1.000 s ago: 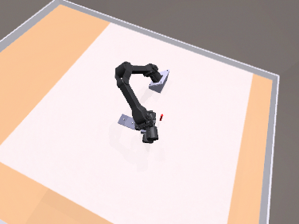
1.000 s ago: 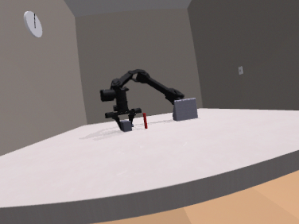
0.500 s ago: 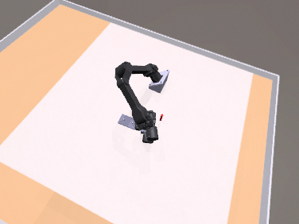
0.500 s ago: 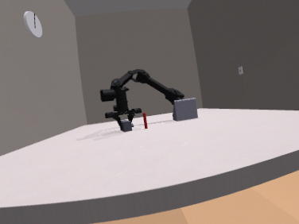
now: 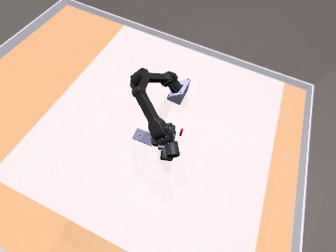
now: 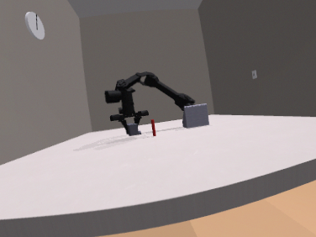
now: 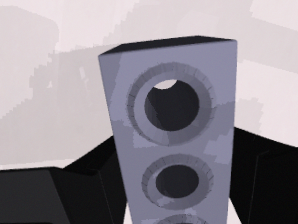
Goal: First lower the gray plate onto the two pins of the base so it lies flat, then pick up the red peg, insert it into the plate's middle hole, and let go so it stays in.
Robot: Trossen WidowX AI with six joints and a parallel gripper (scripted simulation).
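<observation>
The gray base lies 15 cm to the right of my gripper tip, 2 cm below it and 1 cm ahead of it. From my gripper tip the other things lie so: gray plate: 3 cm above; then red peg: 11 cm behind, 3 cm to the left, 1 cm above.
</observation>
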